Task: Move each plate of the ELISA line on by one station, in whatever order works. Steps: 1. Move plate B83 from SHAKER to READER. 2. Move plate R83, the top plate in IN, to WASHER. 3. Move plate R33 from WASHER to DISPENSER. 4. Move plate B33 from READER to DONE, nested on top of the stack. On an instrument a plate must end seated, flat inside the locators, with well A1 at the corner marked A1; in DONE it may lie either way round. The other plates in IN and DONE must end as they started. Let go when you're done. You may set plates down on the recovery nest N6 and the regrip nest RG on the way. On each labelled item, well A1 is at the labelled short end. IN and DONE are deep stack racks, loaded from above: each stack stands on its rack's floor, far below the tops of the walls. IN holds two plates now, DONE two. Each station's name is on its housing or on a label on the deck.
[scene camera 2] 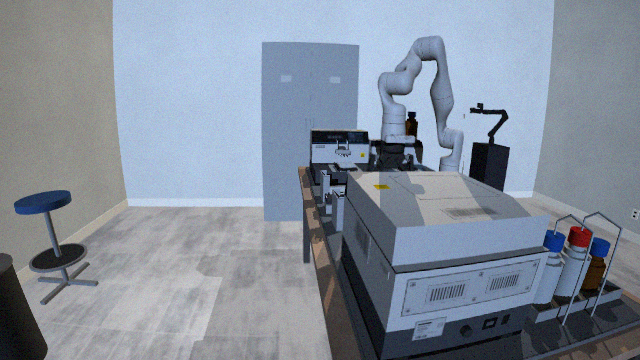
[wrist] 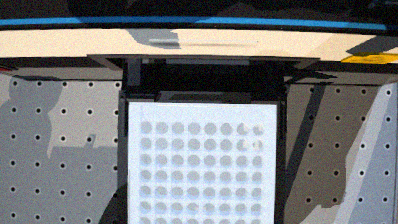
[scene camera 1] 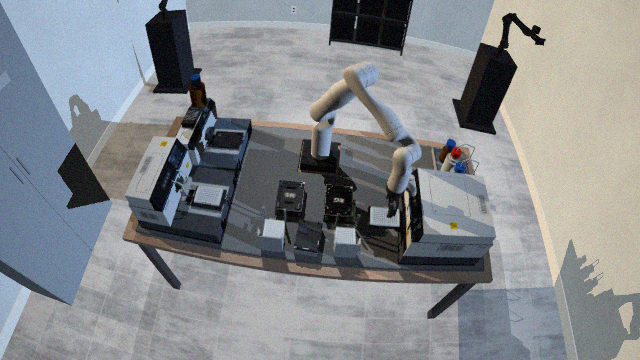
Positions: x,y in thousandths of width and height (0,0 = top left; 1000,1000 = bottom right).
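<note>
Scene camera 2 gives me my gripper (scene camera 2: 609,518) along with a washer (scene camera 2: 499,432). In the other view I find the washer (scene camera 1: 260,604) too.
</note>
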